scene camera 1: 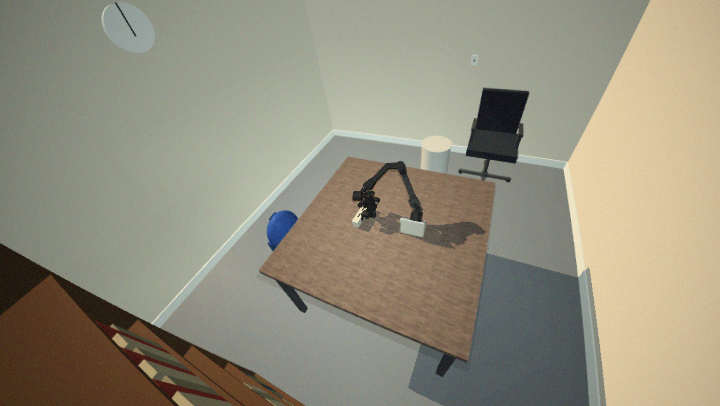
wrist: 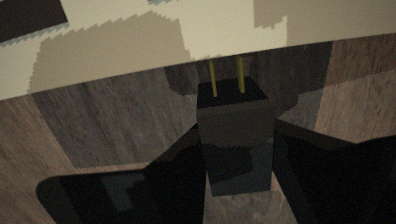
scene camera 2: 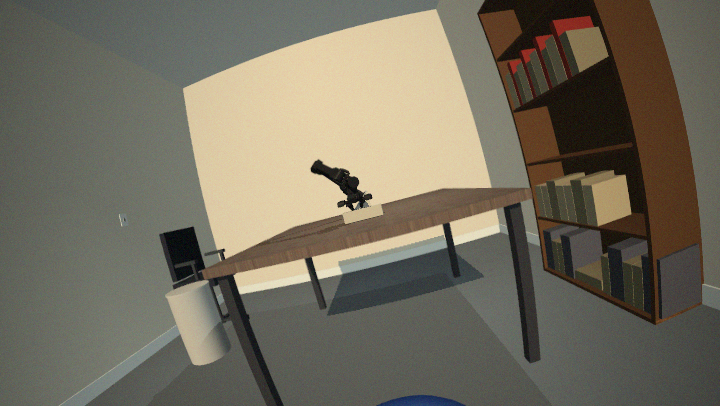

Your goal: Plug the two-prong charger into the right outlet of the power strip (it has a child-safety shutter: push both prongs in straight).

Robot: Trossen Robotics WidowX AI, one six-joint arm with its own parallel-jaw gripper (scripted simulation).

Note:
My gripper (wrist: 229, 125) holds a dark two-prong charger (wrist: 235, 118).

